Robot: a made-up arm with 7 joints.
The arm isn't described. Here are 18 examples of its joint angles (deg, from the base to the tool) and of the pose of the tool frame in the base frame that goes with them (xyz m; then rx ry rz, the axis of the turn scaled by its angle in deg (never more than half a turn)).
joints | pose
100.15 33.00 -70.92 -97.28 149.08 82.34 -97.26 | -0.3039 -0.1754 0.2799 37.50 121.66 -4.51
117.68 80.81 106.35 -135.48 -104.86 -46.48 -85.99 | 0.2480 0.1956 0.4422 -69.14 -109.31 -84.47
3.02 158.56 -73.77 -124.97 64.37 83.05 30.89 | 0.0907 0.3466 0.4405 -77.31 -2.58 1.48
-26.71 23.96 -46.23 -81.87 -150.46 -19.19 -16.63 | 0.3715 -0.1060 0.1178 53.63 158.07 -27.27
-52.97 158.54 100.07 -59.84 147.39 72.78 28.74 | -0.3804 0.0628 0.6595 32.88 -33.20 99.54
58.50 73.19 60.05 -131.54 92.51 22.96 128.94 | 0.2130 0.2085 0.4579 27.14 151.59 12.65
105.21 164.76 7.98 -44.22 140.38 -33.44 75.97 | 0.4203 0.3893 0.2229 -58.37 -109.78 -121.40
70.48 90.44 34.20 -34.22 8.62 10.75 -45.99 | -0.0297 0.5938 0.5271 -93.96 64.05 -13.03
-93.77 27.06 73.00 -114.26 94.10 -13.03 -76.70 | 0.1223 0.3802 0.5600 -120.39 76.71 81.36
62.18 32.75 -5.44 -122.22 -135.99 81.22 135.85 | 0.0196 0.1886 0.1801 6.77 -18.40 -161.59
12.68 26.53 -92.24 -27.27 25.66 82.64 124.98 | -0.1071 0.2110 -0.0567 -46.42 -23.55 -44.01
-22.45 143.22 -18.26 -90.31 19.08 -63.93 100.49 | 0.3129 0.1958 0.6834 84.26 -4.97 109.85
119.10 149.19 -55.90 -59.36 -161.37 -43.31 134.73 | 0.0499 0.5917 0.3830 40.41 -107.72 -117.79
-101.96 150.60 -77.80 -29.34 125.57 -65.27 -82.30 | -0.3224 0.4645 0.5777 46.89 -10.28 -34.68
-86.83 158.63 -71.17 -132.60 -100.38 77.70 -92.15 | 0.1515 0.1947 0.5950 14.28 22.28 74.34
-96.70 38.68 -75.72 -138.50 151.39 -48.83 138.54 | 0.0959 -0.2703 0.4391 77.59 110.59 -110.08
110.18 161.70 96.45 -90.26 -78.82 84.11 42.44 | 0.3929 0.0001 0.3916 29.56 50.40 -129.08
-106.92 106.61 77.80 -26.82 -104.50 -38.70 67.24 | -0.0628 0.6038 0.5755 74.36 -38.62 -132.21
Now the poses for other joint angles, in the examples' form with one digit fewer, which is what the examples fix.
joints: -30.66 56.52 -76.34 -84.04 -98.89 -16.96 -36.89
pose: 0.303 0.063 0.043 -44.6 -150.3 18.3
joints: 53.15 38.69 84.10 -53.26 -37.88 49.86 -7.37
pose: -0.345 0.431 0.383 -58.2 -19.5 -0.6
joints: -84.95 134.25 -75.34 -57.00 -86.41 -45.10 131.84
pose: 0.065 0.538 0.657 -70.6 -18.6 -103.1
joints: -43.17 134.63 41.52 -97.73 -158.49 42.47 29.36
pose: -0.036 -0.002 0.763 77.2 31.4 48.0
